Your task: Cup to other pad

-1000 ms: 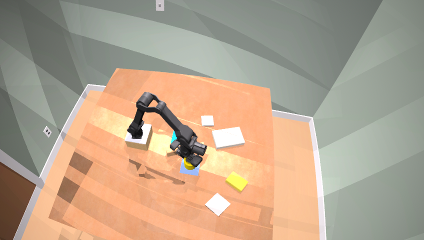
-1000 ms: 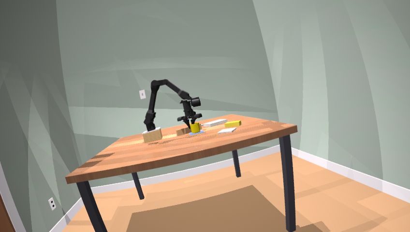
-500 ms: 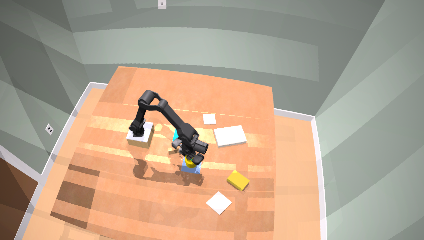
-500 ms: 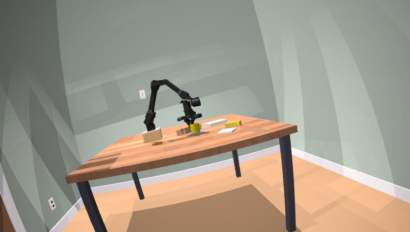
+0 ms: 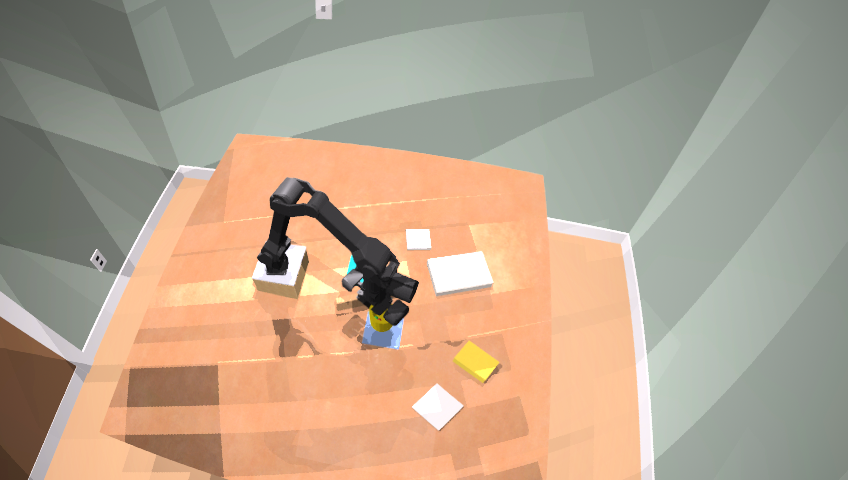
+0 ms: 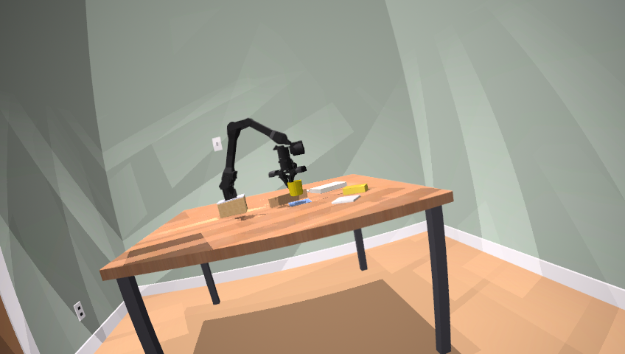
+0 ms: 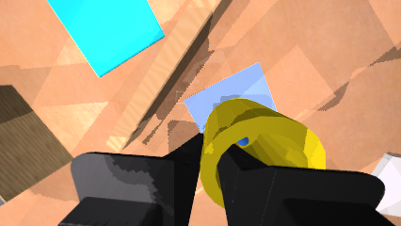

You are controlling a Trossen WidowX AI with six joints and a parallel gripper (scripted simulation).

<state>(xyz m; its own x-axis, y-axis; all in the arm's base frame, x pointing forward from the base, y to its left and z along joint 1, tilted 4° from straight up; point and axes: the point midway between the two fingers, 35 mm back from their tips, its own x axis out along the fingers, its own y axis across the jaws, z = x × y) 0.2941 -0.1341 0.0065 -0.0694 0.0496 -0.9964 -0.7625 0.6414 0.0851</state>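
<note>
Right now my gripper tip is 17 cm to the right of the cyan pad, 8 cm above it and 3 cm past it. From my gripper tip the other things lie so: wooden bar 7 cm to the left, 6 cm below; then yellow block 28 cm ahead, 14 cm to the right, 6 cm below; then yellow cup 2 cm to the right, 2 cm ahead.
</note>
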